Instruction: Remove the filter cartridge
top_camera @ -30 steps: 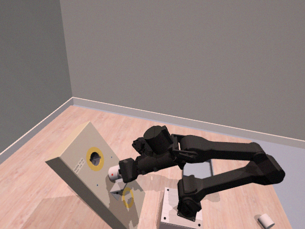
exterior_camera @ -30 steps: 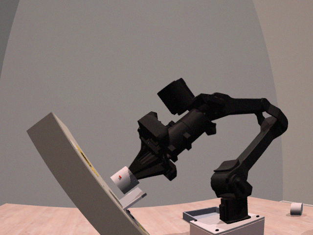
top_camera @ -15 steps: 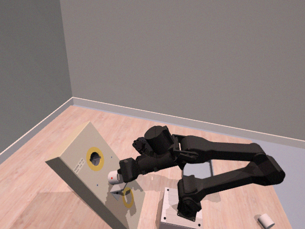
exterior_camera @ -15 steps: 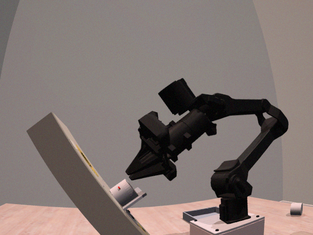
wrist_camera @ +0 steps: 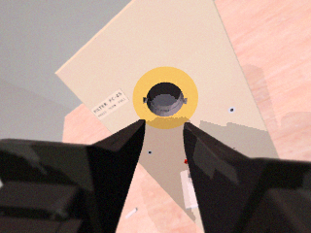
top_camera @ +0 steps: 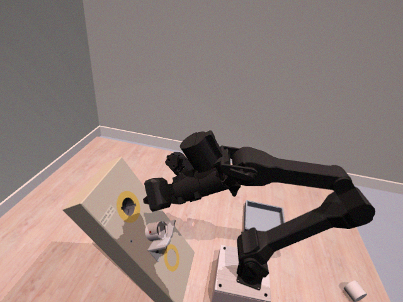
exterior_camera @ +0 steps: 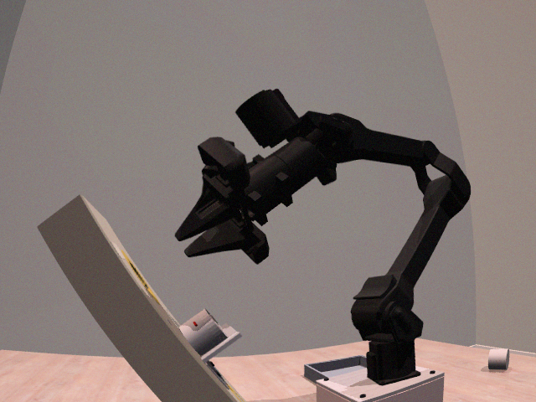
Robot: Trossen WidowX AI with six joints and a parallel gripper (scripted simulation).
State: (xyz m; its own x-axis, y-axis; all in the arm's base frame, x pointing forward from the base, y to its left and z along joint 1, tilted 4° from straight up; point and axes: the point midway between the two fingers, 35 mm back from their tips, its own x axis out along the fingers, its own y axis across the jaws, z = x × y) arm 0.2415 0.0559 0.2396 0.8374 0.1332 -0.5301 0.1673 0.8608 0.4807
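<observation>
Now: the round filter cartridge 20 mm behind my gripper tip and 100 mm below it. From my gripper tip the other things lie so: grey tray: 300 mm behind, 340 mm to the right, 280 mm below; then beige service panel: 20 mm ahead, 120 mm below.
</observation>
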